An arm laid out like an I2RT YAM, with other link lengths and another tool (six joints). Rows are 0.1 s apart.
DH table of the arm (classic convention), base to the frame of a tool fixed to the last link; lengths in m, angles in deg. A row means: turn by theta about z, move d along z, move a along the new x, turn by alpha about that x. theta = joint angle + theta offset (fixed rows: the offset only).
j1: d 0.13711; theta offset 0; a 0.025; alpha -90
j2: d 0; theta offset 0; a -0.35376; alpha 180
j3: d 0; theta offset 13.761; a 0.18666; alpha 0
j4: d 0.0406; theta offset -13.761; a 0.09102; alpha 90
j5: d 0.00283; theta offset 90; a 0; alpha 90
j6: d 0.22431; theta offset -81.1; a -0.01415; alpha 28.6
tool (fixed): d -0.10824; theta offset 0; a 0; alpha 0
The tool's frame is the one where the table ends.
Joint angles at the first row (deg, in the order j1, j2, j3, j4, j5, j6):
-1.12 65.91 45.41 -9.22 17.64 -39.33
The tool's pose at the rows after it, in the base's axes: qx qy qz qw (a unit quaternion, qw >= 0); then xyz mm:
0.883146 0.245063 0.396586 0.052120 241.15 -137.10 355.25
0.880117 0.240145 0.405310 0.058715 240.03 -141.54 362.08
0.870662 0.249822 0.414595 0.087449 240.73 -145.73 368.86
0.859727 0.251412 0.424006 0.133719 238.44 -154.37 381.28
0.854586 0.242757 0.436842 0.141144 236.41 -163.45 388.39
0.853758 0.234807 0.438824 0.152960 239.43 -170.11 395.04
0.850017 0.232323 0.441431 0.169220 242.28 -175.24 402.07
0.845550 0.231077 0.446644 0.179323 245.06 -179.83 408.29
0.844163 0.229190 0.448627 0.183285 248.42 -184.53 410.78
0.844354 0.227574 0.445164 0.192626 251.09 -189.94 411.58
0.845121 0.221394 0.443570 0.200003 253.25 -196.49 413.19
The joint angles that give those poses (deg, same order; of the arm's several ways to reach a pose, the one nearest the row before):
-1.99 65.83 46.19 -9.18 17.46 -40.05
-3.26 65.61 46.90 -8.73 16.99 -40.50
-4.20 65.37 44.81 -3.62 17.49 -43.75
-5.83 65.17 42.75 2.71 19.09 -47.93
-8.83 65.34 43.08 4.55 17.01 -48.43
-10.12 66.46 44.17 5.55 17.20 -49.02
-11.06 67.36 44.56 7.62 17.53 -50.30
-12.14 68.14 45.02 9.37 17.04 -51.13
-13.25 69.11 45.46 10.46 16.30 -51.49
-14.30 70.17 45.36 12.05 16.17 -52.48
-15.49 71.27 45.77 13.09 16.09 -52.90

